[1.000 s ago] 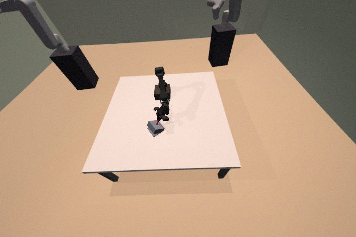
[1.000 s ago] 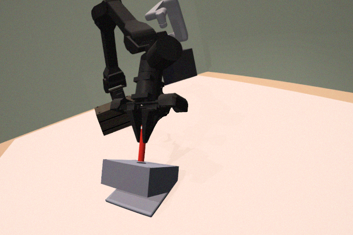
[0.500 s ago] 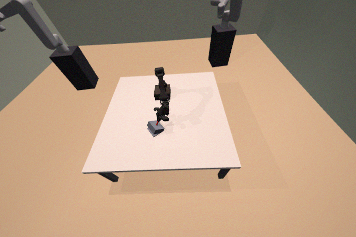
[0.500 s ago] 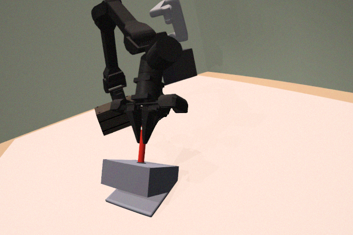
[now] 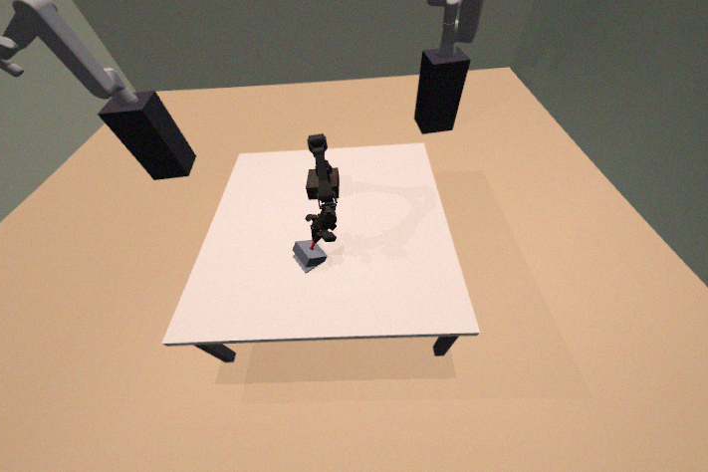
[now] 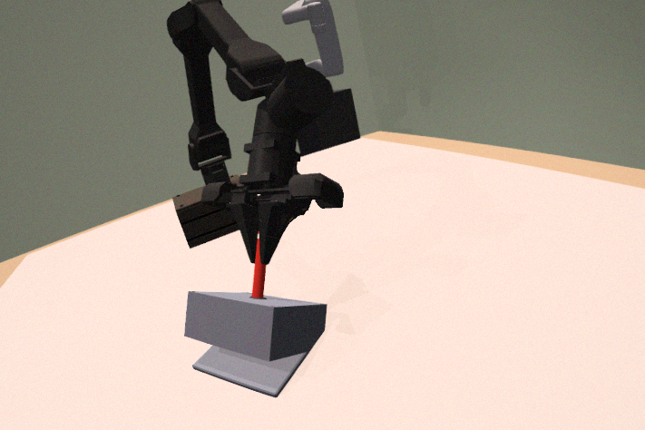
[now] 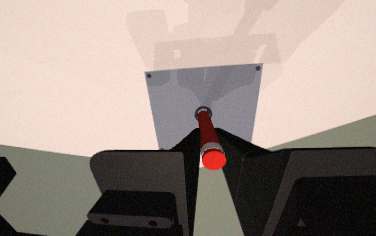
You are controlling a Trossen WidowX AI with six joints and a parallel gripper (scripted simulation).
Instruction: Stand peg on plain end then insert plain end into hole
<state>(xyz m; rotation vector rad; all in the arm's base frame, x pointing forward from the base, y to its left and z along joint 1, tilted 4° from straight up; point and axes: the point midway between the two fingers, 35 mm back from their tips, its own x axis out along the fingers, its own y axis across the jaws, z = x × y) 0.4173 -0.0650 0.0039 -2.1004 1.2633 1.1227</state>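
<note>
My gripper tip is 1 cm past the red peg, 1 cm to the right of it and 1 cm below it. Also, from my gripper tip: flat grey base plate 3 cm ahead, 5 cm to the right, 9 cm below; grey sloped panel 2 cm ahead, 3 cm to the right, 6 cm below.
</note>
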